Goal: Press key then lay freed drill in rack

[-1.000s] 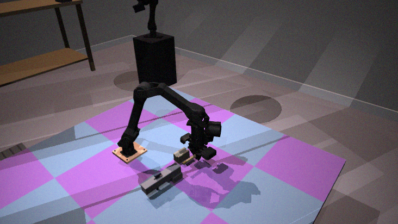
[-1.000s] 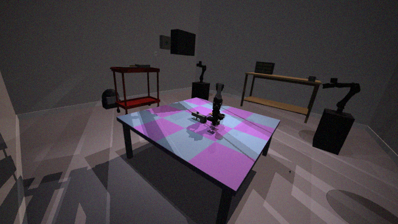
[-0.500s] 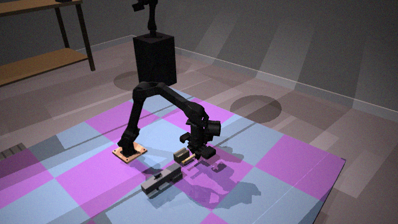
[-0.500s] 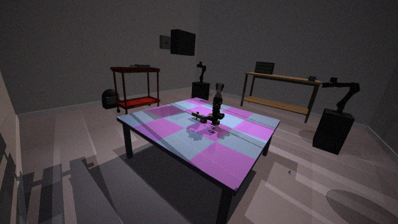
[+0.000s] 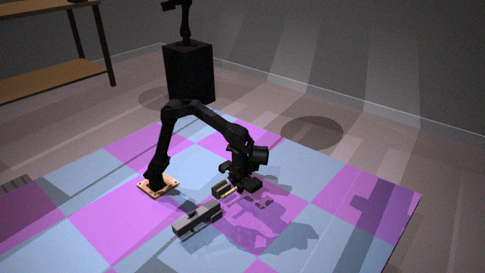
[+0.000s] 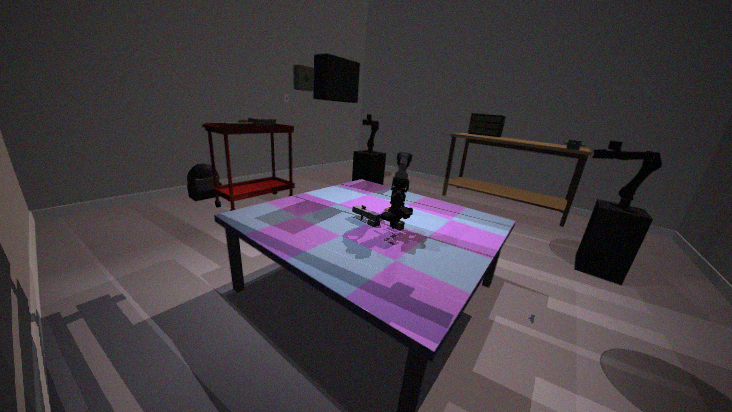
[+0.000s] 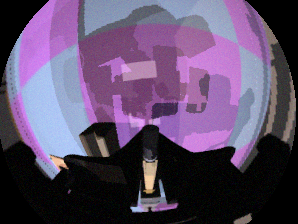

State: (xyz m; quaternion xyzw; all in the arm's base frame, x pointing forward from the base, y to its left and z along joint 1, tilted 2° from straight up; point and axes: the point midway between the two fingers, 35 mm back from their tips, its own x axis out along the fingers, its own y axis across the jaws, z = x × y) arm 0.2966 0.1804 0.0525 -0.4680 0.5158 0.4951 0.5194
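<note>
My gripper tip is 4 cm to the left of the drill and 3 cm below it. Also, from my gripper tip: dark key 22 cm to the right, 2 cm above, 1 cm behind; then dark striped block 7 cm behind, 3 cm to the right, 1 cm below; then grey block fixture 20 cm to the right, 1 cm behind, 1 cm above.
</note>
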